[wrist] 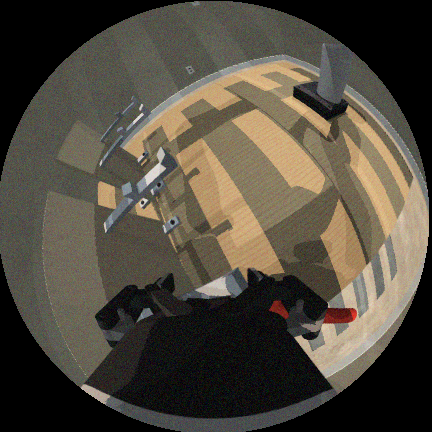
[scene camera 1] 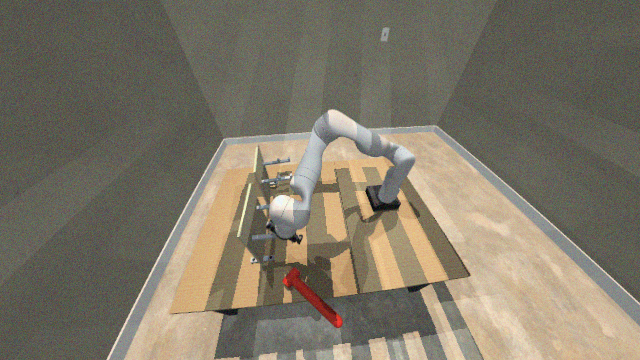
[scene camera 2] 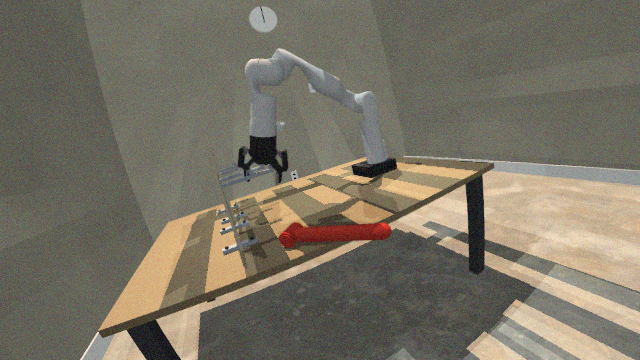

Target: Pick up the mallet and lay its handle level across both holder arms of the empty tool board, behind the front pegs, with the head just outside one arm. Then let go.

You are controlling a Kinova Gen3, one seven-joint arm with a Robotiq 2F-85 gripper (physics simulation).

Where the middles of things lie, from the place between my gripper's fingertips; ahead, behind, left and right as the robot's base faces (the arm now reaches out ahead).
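Labels:
Measured from the red mallet [scene camera 2: 295, 232], my gripper is 140 mm above it, and it is also 90 mm beyond the mallet and 210 mm to the right of it.

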